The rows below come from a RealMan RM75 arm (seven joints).
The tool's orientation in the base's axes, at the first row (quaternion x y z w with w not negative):
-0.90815 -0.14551 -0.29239 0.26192
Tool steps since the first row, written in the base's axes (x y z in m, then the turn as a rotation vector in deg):
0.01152 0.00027 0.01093 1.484 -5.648 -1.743
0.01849 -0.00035 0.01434 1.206 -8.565 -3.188
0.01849 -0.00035 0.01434 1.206 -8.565 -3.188
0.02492 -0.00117 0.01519 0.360 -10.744 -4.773
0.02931 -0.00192 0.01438 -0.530 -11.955 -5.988
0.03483 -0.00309 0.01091 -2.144 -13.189 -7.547
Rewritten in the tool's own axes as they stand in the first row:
0.01573 0.00032 -0.00217 -0.519 5.934 -1.287
0.02322 0.00240 -0.00171 -1.939 8.776 -2.049
0.02322 0.00240 -0.00171 -1.939 8.776 -2.049
0.02870 0.00543 0.00017 -3.809 10.830 -2.560
0.03158 0.00819 0.00231 -5.382 11.926 -2.803
0.03368 0.01281 0.00656 -7.735 12.874 -3.151

